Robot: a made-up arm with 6 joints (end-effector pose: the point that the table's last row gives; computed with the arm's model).
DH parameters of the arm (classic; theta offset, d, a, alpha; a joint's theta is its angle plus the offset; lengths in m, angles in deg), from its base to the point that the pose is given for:
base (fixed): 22.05 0 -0.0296 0
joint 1: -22.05 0.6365 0.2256 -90
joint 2: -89.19 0 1.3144 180
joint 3: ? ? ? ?
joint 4: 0 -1.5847 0.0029 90
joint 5: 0 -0.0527 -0.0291 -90
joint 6: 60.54 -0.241 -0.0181 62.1
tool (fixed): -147.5 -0.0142 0 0
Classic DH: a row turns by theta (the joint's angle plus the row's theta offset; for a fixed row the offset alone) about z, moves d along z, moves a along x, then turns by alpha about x.
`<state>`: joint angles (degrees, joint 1 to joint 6).
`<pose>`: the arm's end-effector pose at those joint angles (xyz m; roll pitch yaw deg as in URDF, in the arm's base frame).
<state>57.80 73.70 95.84 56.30 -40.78 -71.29</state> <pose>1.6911 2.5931 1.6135 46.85 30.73 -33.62</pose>
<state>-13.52 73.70 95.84 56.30 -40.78 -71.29</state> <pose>2.9901 -0.8050 1.6135 46.85 30.73 -104.94</pose>
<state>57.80 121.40 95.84 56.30 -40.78 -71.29</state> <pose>1.5719 2.4039 -0.8464 -4.66 19.16 -56.73</pose>
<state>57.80 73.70 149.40 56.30 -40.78 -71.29</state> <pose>1.0707 1.6080 2.6684 104.96 18.70 -7.32</pose>
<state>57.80 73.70 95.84 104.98 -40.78 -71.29</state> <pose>1.7304 2.5027 1.7501 54.87 -13.49 -51.67</pose>
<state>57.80 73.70 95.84 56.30 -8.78 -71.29</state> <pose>1.6377 2.6857 1.7019 62.78 16.64 -2.21</pose>
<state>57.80 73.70 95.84 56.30 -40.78 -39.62</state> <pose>1.6960 2.5830 1.6178 30.52 3.11 -36.91</pose>
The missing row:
joint 3: 0.81 -0.0558 0.1303 -90
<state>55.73 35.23 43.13 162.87 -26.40 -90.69</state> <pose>1.5599 2.2202 2.1872 49.67 -60.61 -43.13</pose>
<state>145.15 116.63 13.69 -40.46 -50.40 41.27</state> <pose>-0.9716 0.3807 -1.6370 -128.04 28.69 1.89</pose>
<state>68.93 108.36 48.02 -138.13 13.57 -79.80</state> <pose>0.8867 2.3334 -1.3096 -77.61 17.04 98.07</pose>
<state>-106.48 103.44 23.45 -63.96 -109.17 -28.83</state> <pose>-0.2875 -1.8487 -1.1053 -146.12 -35.16 77.60</pose>
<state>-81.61 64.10 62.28 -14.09 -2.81 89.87</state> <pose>0.5404 -3.2122 1.2460 -15.10 -48.01 -117.77</pose>
